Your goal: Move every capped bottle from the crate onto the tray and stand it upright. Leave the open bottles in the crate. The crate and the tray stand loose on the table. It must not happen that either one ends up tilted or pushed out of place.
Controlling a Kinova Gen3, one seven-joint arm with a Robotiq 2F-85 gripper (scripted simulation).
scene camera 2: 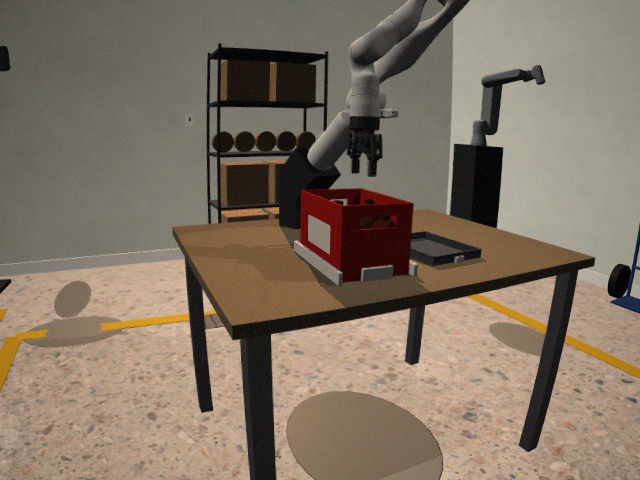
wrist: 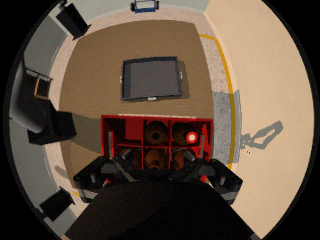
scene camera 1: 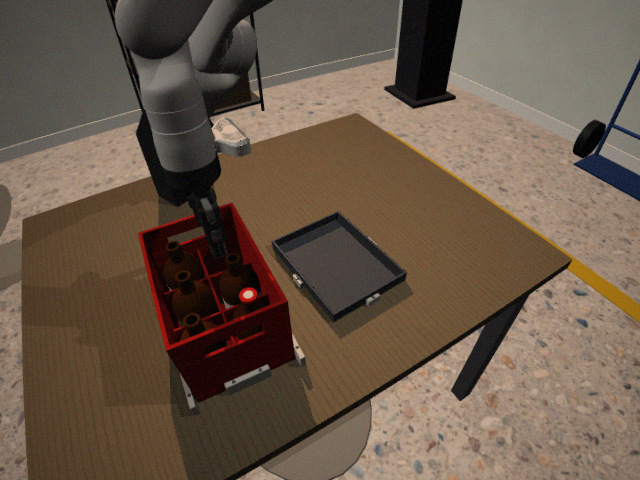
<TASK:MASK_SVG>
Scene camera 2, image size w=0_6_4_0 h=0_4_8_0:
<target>gripper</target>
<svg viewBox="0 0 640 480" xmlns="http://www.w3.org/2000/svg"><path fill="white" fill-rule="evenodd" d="M350 116L349 128L355 130L355 133L348 134L347 155L351 158L351 173L360 172L360 159L358 158L364 152L368 159L367 176L376 177L377 161L383 157L382 135L375 134L375 131L378 131L380 128L380 117Z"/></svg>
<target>dark grey tray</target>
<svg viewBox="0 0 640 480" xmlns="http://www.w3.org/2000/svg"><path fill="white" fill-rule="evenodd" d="M412 233L410 257L431 266L453 263L455 257L465 256L464 260L481 257L482 249L427 231Z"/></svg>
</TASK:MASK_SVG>
